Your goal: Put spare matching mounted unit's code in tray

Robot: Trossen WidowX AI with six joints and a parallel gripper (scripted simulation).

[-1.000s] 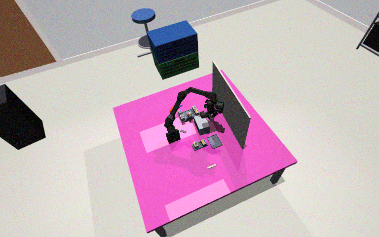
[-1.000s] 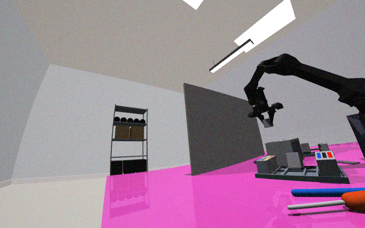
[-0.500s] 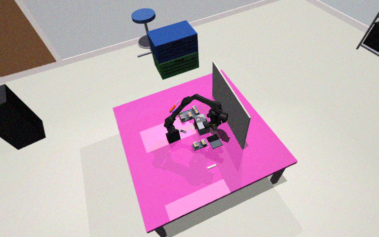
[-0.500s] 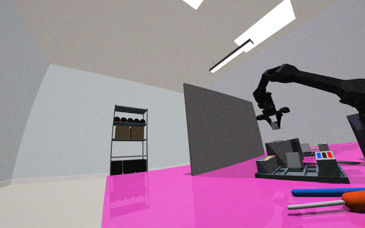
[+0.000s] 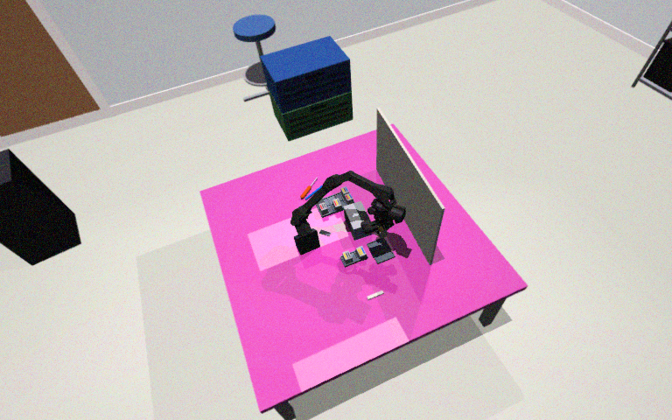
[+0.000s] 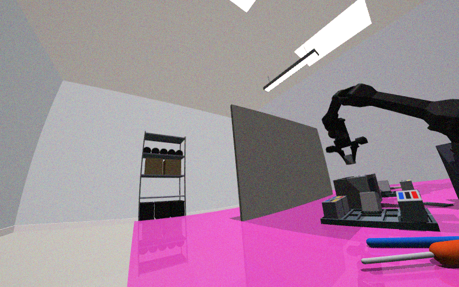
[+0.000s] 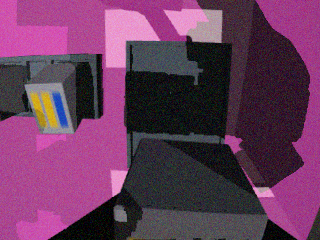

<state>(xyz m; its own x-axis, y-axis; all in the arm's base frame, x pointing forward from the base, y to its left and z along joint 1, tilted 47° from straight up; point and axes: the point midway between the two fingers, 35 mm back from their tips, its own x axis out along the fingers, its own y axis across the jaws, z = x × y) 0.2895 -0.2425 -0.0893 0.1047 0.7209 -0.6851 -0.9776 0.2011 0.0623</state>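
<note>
Now: the flat grey tray 160 mm below my gripper tip. The rest, counted from my gripper tip: rack: 160 mm below, 140 mm behind, 40 mm to the left; then grey mounted unit: 200 mm to the left, 110 mm below, 10 mm behind; then tall mirror panel: 230 mm ahead, 140 mm to the left, 60 mm above.
</note>
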